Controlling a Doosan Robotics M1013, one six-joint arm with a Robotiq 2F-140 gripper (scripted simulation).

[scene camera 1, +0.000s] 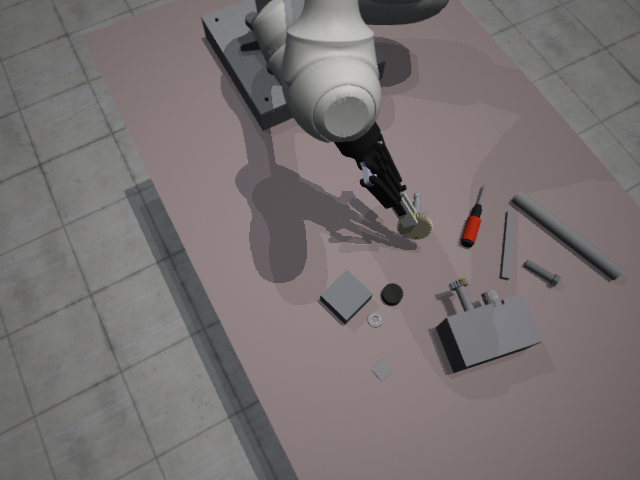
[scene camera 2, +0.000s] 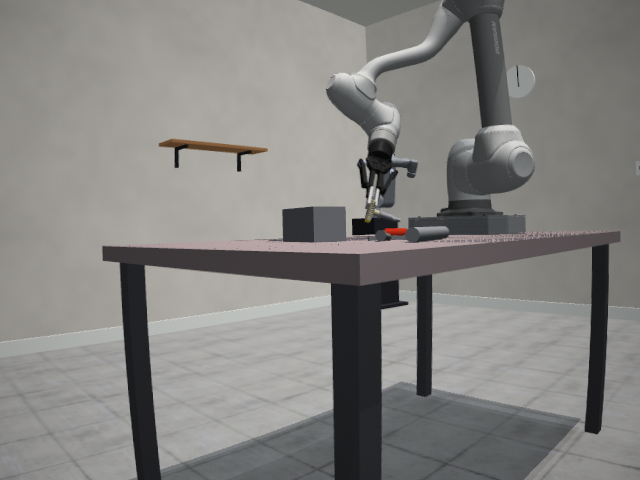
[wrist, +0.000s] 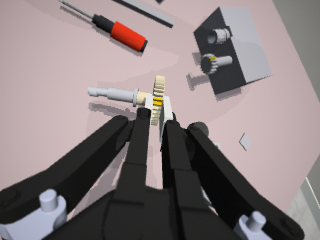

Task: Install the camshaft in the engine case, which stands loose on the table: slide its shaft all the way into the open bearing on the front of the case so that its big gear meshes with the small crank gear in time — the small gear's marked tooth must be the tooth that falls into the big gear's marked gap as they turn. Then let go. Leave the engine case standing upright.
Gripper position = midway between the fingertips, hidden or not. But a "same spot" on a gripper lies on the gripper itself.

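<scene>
The gripper is visible in scene camera 1, in the wrist view and in scene camera 2 (370, 207). On the gripper, (scene camera 1: 381, 141) and (wrist: 46, 198) are the same spot. There's a grey engine case as well, and you'd see it in scene camera 1, in the wrist view and in scene camera 2 (307, 224). For the grey engine case, (wrist: 246, 38) and (scene camera 1: 499, 327) are the same spot.
</scene>
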